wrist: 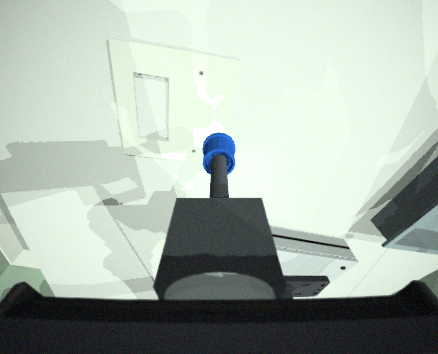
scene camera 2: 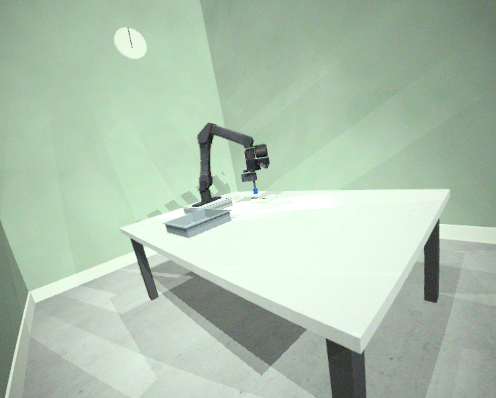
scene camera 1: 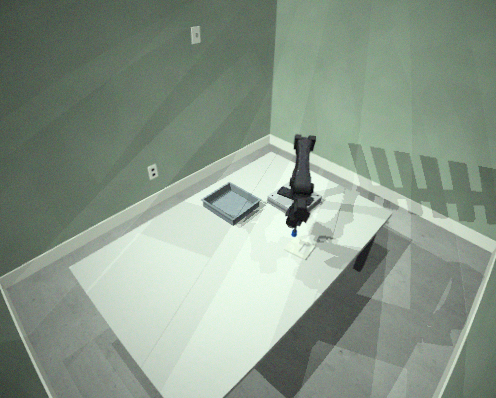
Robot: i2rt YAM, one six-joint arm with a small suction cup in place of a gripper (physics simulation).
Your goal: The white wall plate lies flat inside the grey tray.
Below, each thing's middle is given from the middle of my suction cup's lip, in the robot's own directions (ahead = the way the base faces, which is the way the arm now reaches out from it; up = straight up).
I see my suction cup 6 cm above the white wall plate (wrist: 199,105), 5 cm to the right of it and 1 cm short of it. From my suction cup the other things lie so: grey tray (scene camera 1: 231,203) 41 cm to the right, 6 cm behind, 4 cm below.
